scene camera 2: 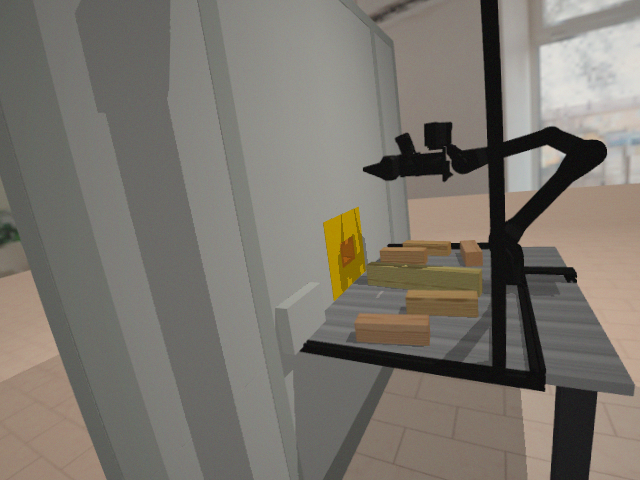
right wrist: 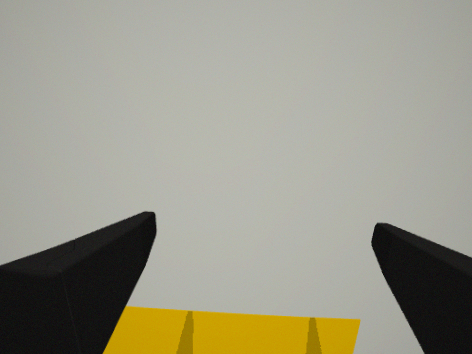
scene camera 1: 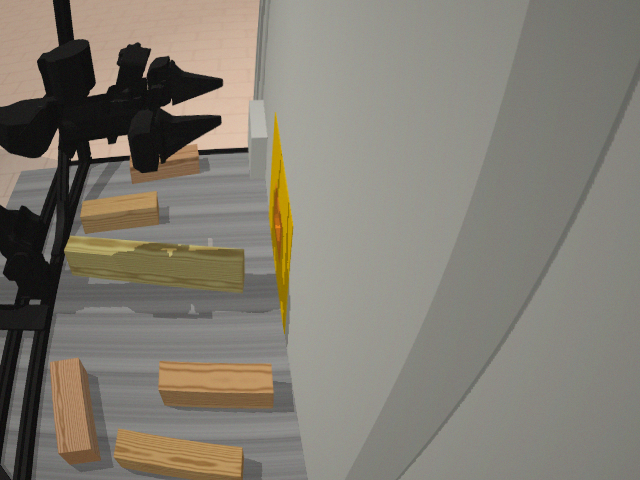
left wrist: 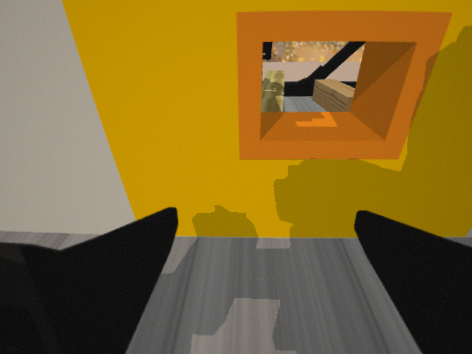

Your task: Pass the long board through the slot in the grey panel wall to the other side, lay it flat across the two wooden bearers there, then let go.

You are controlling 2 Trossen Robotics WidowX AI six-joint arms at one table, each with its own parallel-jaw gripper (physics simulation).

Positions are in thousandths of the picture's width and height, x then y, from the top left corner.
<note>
My right gripper (scene camera 1: 348, 209) is open, holding nothing. Also in view: my left gripper (left wrist: 562, 614) and a yellow frame (scene camera 1: 435, 370).
My right gripper shows as well in scene camera 2 (scene camera 2: 576, 351) and in the right wrist view (right wrist: 560, 645). The yellow frame also shows in the right wrist view (right wrist: 287, 911) and in the left wrist view (left wrist: 351, 244).
</note>
